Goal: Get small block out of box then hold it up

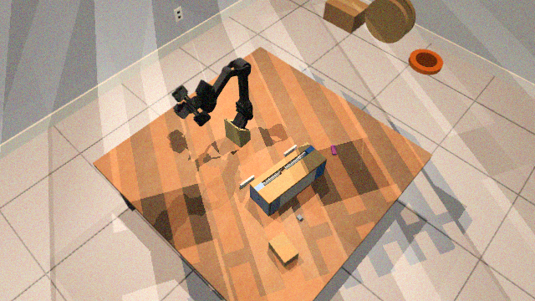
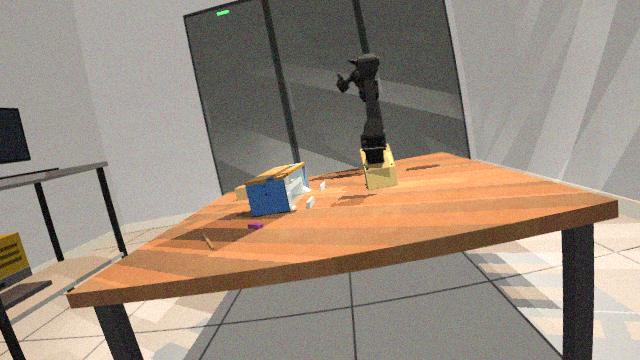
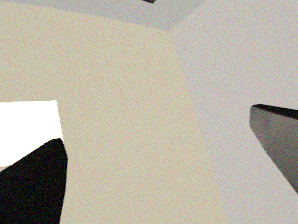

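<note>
Right now the tan block is 440 mm below my gripper tip, 310 mm ahead of it and 280 mm to the left of it. Also, from my gripper tip: grey cube: 520 mm below, 510 mm ahead, 180 mm to the left; then tan box: 570 mm ahead, 500 mm below; then thin stick: 700 mm to the left, 530 mm below, 500 mm ahead.
</note>
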